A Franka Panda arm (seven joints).
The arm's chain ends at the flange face. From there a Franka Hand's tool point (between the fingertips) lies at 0.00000 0.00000 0.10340 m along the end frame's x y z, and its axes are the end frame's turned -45 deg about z.
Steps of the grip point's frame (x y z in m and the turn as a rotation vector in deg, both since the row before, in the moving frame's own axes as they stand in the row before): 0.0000, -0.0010, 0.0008, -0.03, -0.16, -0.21; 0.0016, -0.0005, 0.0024, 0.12, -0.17, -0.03; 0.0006, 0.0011, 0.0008, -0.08, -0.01, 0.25; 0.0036, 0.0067, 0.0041, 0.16, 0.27, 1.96; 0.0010, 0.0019, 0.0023, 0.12, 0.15, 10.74
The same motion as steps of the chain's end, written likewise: -0.0005, -0.0009, 0.0008, -0.13, -0.09, -0.21; 0.0011, -0.0015, 0.0024, -0.04, -0.21, -0.03; 0.0011, 0.0002, 0.0008, -0.06, 0.05, 0.25; 0.0071, 0.0027, 0.0041, 0.30, 0.08, 1.96; 0.0020, 0.0010, 0.0023, 0.19, 0.02, 10.74
